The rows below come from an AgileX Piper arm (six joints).
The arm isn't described. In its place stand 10 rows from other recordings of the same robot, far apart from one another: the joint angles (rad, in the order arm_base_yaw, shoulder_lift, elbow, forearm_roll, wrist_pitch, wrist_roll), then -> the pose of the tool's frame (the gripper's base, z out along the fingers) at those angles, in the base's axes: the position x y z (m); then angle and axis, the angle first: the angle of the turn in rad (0 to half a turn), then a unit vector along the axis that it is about.
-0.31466 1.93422 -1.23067 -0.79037 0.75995 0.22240 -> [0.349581, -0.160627, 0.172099, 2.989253, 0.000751, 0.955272, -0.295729]
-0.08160 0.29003 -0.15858 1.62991 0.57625 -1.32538 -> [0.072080, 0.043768, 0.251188, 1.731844, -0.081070, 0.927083, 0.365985]
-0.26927 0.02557 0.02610 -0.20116 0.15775 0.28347 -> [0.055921, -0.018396, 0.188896, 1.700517, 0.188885, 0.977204, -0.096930]
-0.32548 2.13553 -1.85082 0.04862 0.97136 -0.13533 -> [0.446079, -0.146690, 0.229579, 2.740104, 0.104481, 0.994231, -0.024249]
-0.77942 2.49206 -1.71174 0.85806 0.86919 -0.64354 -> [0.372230, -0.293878, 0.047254, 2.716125, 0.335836, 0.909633, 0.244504]
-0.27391 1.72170 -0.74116 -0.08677 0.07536 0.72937 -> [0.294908, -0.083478, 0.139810, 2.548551, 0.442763, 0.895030, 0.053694]
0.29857 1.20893 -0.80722 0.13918 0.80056 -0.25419 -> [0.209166, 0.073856, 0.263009, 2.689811, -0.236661, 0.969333, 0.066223]
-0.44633 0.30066 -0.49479 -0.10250 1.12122 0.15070 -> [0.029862, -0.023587, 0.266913, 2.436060, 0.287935, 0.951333, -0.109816]
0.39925 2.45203 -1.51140 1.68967 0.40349 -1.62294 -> [0.430366, 0.220081, 0.038094, 2.504332, -0.230946, 0.931836, 0.279903]
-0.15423 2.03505 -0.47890 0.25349 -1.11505 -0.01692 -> [0.284501, -0.064968, 0.079203, 1.953559, 0.200443, 0.970742, -0.132221]
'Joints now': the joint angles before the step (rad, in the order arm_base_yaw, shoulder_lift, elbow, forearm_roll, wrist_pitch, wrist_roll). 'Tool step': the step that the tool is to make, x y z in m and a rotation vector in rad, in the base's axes. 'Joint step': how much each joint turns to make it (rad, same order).
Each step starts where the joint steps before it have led.
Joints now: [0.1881, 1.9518, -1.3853, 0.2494, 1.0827, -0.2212]
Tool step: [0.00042, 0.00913, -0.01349, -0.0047, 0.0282, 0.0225]
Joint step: [0.0233, 0.0359, -0.0001, 0.0021, -0.0071, -0.0018]
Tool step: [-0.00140, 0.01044, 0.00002, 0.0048, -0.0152, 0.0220]
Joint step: [0.0274, 0.0000, 0.0000, 0.0038, -0.0164, -0.0001]
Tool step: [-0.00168, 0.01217, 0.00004, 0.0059, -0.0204, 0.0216]
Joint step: [0.0320, 0.0000, 0.0001, 0.0039, -0.0228, 0.0035]
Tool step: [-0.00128, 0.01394, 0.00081, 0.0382, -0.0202, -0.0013]
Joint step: [0.0291, 0.0000, 0.0000, 0.0404, -0.0320, 0.0028]
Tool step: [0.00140, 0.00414, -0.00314, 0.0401, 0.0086, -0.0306]
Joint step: [0.0005, 0.0110, 0.0000, 0.0498, -0.0159, 0.0020]
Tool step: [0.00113, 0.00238, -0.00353, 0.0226, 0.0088, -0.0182]
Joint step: [0.0000, 0.0109, 0.0000, 0.0301, -0.0098, -0.0002]
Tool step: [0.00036, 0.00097, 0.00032, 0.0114, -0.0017, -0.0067]
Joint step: [-0.0001, 0.0001, 0.0000, 0.0134, -0.0048, -0.0018]
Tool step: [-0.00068, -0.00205, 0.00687, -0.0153, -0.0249, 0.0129]
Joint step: [0.0001, -0.0192, -0.0001, -0.0254, 0.0000, 0.0000]
